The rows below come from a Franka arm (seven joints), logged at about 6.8 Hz.
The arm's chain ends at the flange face. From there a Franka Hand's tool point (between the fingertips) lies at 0.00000 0.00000 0.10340 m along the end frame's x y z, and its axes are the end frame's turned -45 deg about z.
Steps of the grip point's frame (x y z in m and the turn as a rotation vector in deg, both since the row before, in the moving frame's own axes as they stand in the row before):
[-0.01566, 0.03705, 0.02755, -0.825, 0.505, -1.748]
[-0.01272, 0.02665, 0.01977, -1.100, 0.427, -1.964]
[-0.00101, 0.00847, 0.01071, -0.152, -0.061, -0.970]
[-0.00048, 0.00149, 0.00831, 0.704, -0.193, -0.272]
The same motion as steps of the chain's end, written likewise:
[0.01342, 0.03689, 0.02756, -0.226, 0.940, -1.748]
[0.00789, 0.02701, 0.01979, -0.476, 1.080, -1.964]
[0.00516, 0.00643, 0.01071, -0.151, 0.064, -0.970]
[0.00186, 0.00204, 0.00832, 0.361, -0.634, -0.272]

